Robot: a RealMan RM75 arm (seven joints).
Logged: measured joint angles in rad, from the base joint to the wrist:
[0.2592 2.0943 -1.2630 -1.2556 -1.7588 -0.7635 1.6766]
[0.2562 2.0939 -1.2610 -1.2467 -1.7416 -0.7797 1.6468]
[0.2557 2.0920 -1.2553 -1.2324 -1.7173 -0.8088 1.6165]
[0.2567 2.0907 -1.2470 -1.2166 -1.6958 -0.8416 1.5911]
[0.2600 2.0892 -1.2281 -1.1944 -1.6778 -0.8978 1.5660]
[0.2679 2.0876 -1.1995 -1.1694 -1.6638 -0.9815 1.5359]
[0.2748 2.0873 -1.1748 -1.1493 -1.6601 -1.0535 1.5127]
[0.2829 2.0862 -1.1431 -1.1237 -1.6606 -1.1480 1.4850]
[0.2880 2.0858 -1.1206 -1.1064 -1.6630 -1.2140 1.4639]
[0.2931 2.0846 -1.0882 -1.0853 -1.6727 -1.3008 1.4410]
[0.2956 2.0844 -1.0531 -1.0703 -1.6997 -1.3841 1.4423]
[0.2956 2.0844 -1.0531 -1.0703 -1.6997 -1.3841 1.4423]
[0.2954 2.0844 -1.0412 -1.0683 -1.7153 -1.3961 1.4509]
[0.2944 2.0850 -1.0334 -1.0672 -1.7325 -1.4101 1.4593]
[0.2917 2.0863 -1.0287 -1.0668 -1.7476 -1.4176 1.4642]
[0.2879 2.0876 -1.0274 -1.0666 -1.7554 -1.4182 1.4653]
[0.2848 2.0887 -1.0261 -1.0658 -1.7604 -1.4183 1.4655]
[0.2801 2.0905 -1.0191 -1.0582 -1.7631 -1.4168 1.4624]
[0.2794 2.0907 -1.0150 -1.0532 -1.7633 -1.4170 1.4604]
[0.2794 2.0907 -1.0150 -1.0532 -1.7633 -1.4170 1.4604]
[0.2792 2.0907 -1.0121 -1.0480 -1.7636 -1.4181 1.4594]
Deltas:
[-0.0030 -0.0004 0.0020 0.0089 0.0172 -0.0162 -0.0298]
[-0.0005 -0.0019 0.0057 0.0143 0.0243 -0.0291 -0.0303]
[0.0010 -0.0013 0.0083 0.0158 0.0215 -0.0328 -0.0254]
[0.0033 -0.0015 0.0189 0.0222 0.0180 -0.0562 -0.0251]
[0.0079 -0.0016 0.0286 0.0250 0.0140 -0.0837 -0.0301]
[0.0069 -0.0003 0.0247 0.0201 0.0037 -0.0720 -0.0232]
[0.0081 -0.0011 0.0317 0.0256 -0.0005 -0.0945 -0.0277]
[0.0051 -0.0004 0.0225 0.0173 -0.0024 -0.0660 -0.0211]
[0.0051 -0.0012 0.0324 0.0211 -0.0097 -0.0868 -0.0229]
[0.0025 -0.0002 0.0351 0.0150 -0.0270 -0.0833 0.0013]
[0.0000 0.0000 0.0000 0.0000 0.0000 0.0000 0.0000]
[-0.0002 0.0000 0.0119 0.0020 -0.0156 -0.0120 0.0086]
[-0.0010 0.0006 0.0078 0.0011 -0.0172 -0.0140 0.0084]
[-0.0027 0.0013 0.0047 0.0004 -0.0151 -0.0075 0.0049]
[-0.0038 0.0013 0.0013 0.0002 -0.0078 -0.0006 0.0011]
[-0.0031 0.0011 0.0013 0.0008 -0.0050 -0.0001 0.0002]
[-0.0047 0.0018 0.0070 0.0076 -0.0027 0.0015 -0.0031]
[-0.0007 0.0002 0.0041 0.0050 -0.0002 -0.0002 -0.0020]
[0.0000 0.0000 0.0000 0.0000 0.0000 0.0000 0.0000]
[-0.0002 0.0000 0.0029 0.0052 -0.0003 -0.0011 -0.0010]

